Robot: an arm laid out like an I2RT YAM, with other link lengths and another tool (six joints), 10 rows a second.
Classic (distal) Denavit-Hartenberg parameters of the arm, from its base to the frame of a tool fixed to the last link. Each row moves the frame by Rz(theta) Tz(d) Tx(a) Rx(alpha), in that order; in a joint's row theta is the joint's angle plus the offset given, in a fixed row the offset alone. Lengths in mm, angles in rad.
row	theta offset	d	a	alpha
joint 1	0.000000	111.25	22.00	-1.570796
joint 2	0.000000	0.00	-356.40	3.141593
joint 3	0.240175	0.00	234.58	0.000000
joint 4	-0.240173	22.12	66.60	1.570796
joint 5	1.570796	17.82	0.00	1.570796
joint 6	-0.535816	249.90	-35.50	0.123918
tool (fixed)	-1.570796	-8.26	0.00	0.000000
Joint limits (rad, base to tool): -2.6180..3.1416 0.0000..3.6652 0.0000..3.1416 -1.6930..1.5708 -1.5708..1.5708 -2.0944..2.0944
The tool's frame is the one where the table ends.
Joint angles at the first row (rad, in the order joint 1, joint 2, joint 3, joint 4, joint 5, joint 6):
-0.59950 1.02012 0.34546 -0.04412 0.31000 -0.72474
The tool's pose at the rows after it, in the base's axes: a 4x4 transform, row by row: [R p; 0 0 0 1], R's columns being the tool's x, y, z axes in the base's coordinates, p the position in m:
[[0.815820, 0.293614, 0.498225, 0.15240], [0.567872, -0.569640, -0.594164, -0.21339], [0.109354, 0.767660, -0.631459, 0.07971], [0, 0, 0, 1]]
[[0.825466, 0.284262, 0.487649, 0.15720], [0.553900, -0.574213, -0.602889, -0.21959], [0.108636, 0.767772, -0.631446, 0.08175], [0, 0, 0, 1]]
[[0.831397, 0.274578, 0.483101, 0.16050], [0.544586, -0.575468, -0.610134, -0.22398], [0.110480, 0.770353, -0.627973, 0.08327], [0, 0, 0, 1]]
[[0.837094, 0.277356, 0.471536, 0.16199], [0.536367, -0.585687, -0.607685, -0.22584], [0.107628, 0.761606, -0.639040, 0.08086], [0, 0, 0, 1]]
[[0.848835, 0.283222, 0.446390, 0.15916], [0.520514, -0.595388, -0.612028, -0.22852], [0.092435, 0.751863, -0.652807, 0.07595], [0, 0, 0, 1]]
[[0.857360, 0.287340, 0.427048, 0.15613], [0.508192, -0.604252, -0.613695, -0.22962], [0.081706, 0.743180, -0.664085, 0.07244], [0, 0, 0, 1]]
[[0.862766, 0.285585, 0.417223, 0.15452], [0.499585, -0.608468, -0.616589, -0.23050], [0.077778, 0.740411, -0.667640, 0.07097], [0, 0, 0, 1]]
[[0.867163, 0.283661, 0.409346, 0.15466], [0.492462, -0.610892, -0.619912, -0.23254], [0.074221, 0.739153, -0.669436, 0.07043], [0, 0, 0, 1]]
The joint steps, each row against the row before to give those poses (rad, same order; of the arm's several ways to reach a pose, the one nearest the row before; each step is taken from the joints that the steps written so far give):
0.00023 0.04994 0.02506 0.00087 0.01873 0.01761
0.00220 0.03364 0.01745 0.01161 0.01465 0.01331
-0.00081 0.01968 0.00845 0.01327 0.00786 0.00784
0.00018 0.02567 0.00926 -0.00066 0.00440 0.00854
0.00063 0.02770 0.00084 0.00232 0.01843 0.00847
-0.00016 0.01649 0.00172 -0.00546 0.01226 0.00758
-0.00016 0.00748 -0.00022 -0.00048 0.00785 0.00638
-0.00080 0.01179 0.00379 0.00286 0.00672 0.00420

